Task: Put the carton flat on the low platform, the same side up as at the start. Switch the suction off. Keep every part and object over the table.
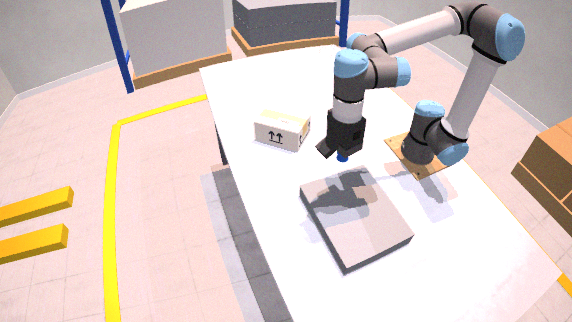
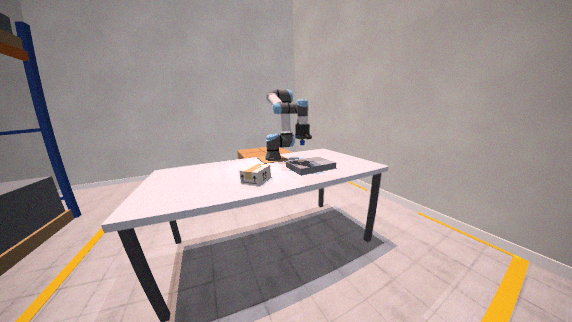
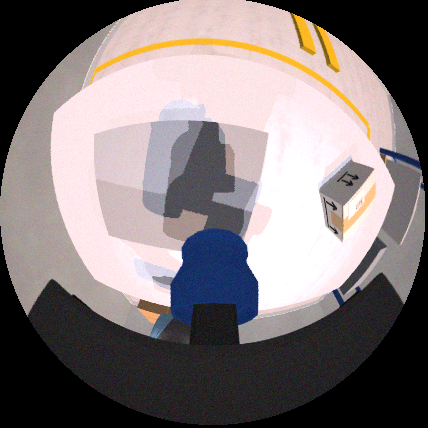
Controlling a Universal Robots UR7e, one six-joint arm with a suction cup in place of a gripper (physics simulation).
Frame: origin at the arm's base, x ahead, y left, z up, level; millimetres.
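Seen in the pictures: hand at its tool point: [image 1: 342, 157] [image 2: 302, 144] [image 3: 214, 257]; arm's base at its link origin: [image 1: 417, 151] [image 2: 273, 158].
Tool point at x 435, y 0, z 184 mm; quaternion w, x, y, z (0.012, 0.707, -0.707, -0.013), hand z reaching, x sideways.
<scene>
Offsets run from my tool point to a thing's middle. Level surfaces: height alone.
The carton @(27 mm back, 368 mm right, 150 mm down) [image 1: 277, 132] [image 2: 255, 175] [image 3: 347, 200] is a small white box with tan tape on its top. It sits flat on the table, its printed side arrows pointing up, apart from the platform. The low platform @(10 mm back, 93 mm left, 170 mm down) [image 1: 375, 235] [image 2: 327, 164] [image 3: 125, 210] is a grey square slab lying on the table, with the arm's shadow across it and no object on it. My gripper, a blue suction cup [image 1: 342, 158] [image 2: 302, 143] [image 3: 215, 240], points down in the air near the platform's edge. It touches nothing and holds nothing, and the carton stands off to its side.
The white table @(193 mm down) [image 1: 480, 260] [image 2: 200, 187] [image 3: 70, 150] carries the arm's base on a wooden plate [image 1: 396, 143]. The carton stands near one long table edge. Brown boxes [image 1: 550, 160], a blue rack post [image 1: 116, 47] [image 2: 45, 120] and yellow bars [image 1: 35, 206] [image 3: 306, 37] are beyond the table.
</scene>
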